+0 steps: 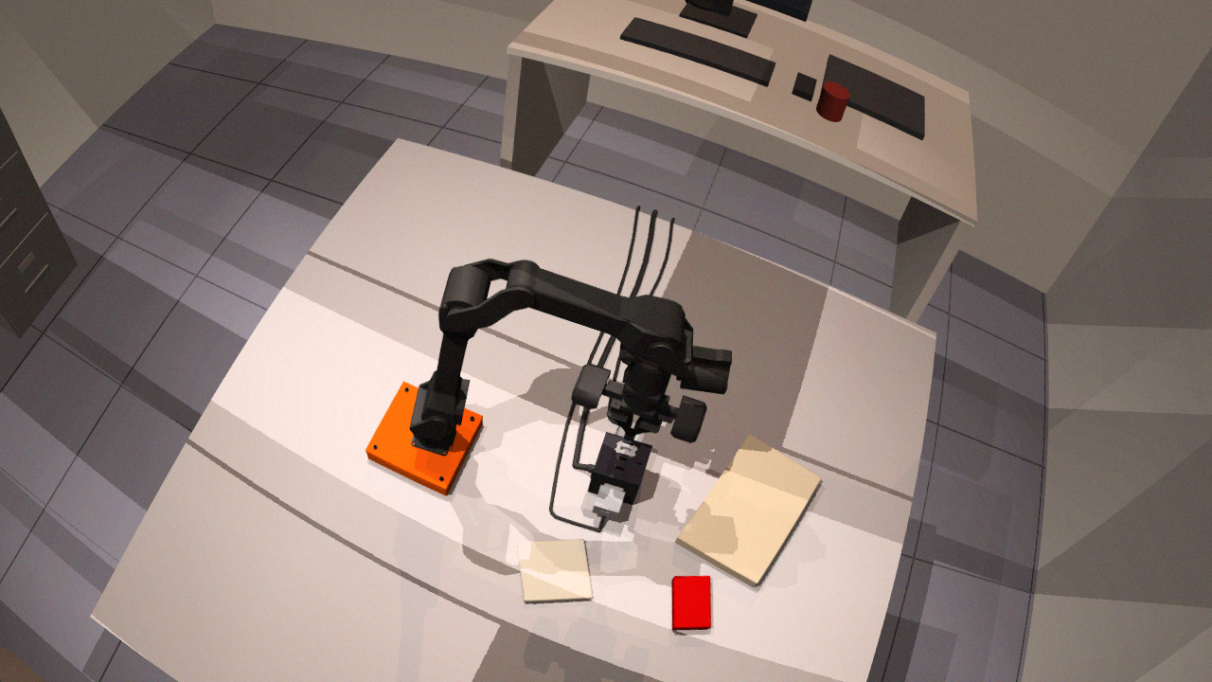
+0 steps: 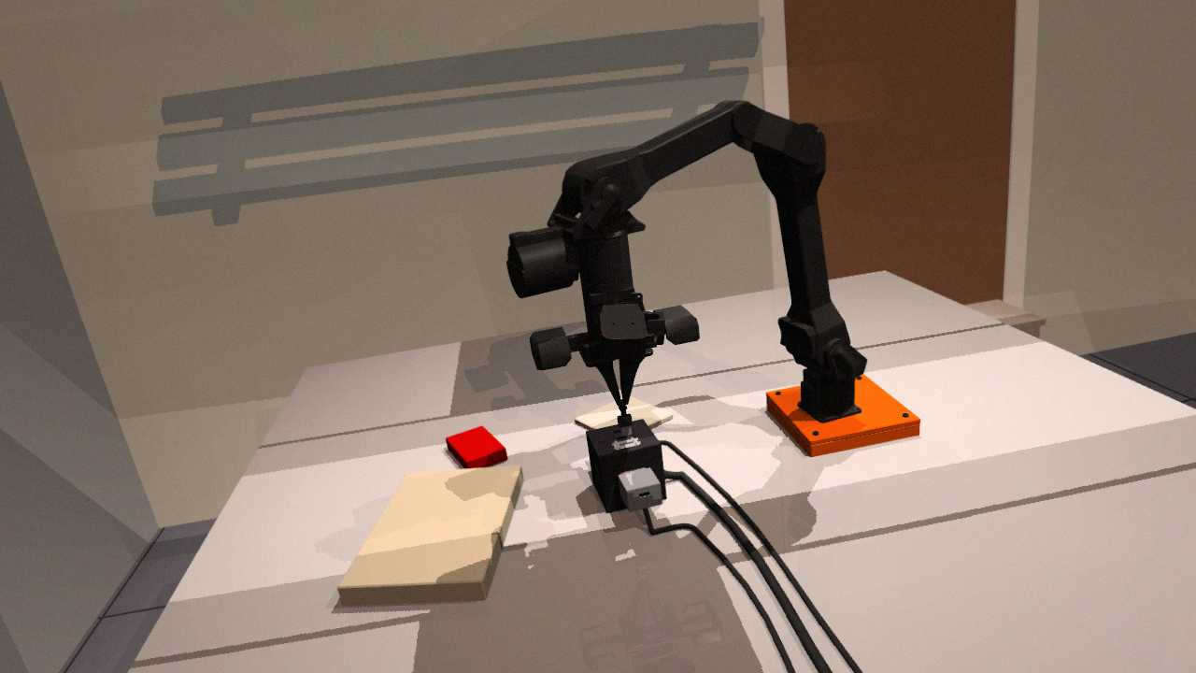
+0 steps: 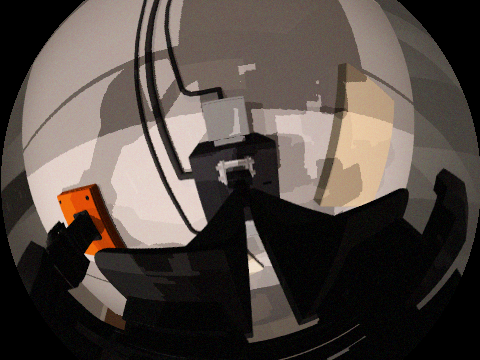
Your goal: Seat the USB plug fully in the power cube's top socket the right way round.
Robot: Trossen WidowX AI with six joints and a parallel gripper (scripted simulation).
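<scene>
The USB plug is 2 cm below my gripper tip. From my gripper tip the other things lie so: tan board (23 cm ahead, 12 cm below, 3 cm to the right); USB socket (6 cm below); white pad (21 cm to the right, 12 cm below, 6 cm behind).
</scene>
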